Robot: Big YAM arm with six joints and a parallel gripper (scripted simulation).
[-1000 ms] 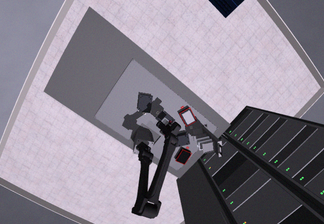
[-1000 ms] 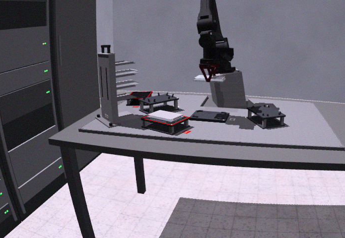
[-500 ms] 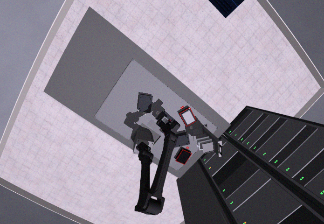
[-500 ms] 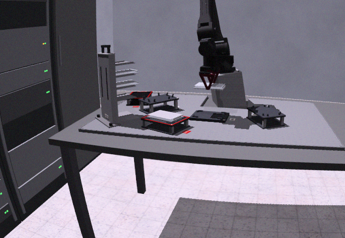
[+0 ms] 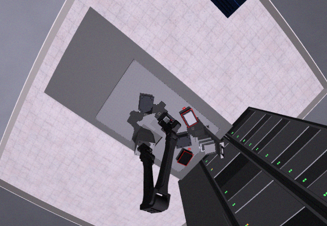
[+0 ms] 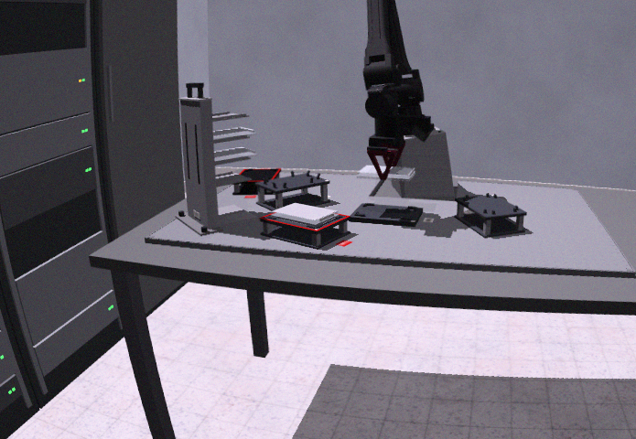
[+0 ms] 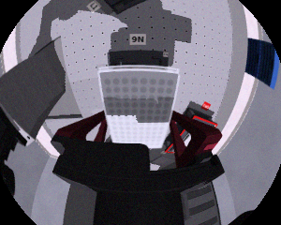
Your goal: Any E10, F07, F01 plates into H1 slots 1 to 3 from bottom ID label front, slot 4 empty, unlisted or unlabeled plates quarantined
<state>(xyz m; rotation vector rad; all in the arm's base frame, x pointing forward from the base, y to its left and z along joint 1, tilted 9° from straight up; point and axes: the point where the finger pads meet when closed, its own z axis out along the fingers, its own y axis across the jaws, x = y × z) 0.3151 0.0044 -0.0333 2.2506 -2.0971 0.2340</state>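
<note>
Right now the N6 tag is 11 cm to the left of my hand, 11 cm below it and 1 cm behind it. Round my hand: red-edged nest: 45 cm to the right, 16 cm behind, 8 cm below; plate hotel H1: 42 cm to the right, 19 cm ahead, 4 cm above.
</note>
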